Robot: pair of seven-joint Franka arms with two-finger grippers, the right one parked.
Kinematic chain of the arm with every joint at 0, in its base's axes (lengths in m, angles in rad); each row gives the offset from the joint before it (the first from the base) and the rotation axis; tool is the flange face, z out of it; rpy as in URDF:
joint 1: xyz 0 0 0.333 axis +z
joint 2: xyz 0 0 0 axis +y
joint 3: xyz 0 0 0.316 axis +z
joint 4: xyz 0.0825 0 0 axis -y
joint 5: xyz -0.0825 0 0.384 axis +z
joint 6: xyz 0 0 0 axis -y
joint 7: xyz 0.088 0 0 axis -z
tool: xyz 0 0 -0.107 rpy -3.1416 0 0
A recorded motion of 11 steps. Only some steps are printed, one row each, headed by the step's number.
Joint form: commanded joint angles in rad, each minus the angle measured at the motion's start. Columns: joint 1, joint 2, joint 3, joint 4, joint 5, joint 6, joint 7.
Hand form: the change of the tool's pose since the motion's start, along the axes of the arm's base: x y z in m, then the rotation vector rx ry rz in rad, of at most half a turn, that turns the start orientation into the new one. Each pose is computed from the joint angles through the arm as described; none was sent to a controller.
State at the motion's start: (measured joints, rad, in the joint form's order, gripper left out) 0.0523 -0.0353 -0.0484 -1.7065 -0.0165 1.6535 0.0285
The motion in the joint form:
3: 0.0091 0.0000 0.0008 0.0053 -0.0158 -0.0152 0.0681
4: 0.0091 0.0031 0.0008 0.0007 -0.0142 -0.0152 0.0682
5: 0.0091 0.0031 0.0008 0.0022 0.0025 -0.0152 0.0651
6: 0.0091 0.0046 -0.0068 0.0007 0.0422 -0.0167 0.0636
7: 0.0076 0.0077 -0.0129 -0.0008 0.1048 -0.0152 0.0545
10: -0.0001 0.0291 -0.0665 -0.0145 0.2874 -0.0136 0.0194
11: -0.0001 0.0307 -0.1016 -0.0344 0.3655 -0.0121 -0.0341
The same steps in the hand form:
3: -0.0013 0.0038 0.0013 -0.0174 0.0082 -0.0570
4: -0.0008 0.0040 -0.0026 -0.0163 0.0159 -0.0572
5: -0.0008 0.0057 -0.0019 0.0005 0.0152 -0.0556
6: -0.0006 0.0055 -0.0036 0.0401 0.0212 -0.0655
7: 0.0003 0.0076 -0.0055 0.1026 0.0259 -0.0701
10: 0.0055 -0.0080 -0.0204 0.2854 0.0510 -0.1187
11: 0.0048 -0.0199 -0.0282 0.3666 0.0536 -0.1132

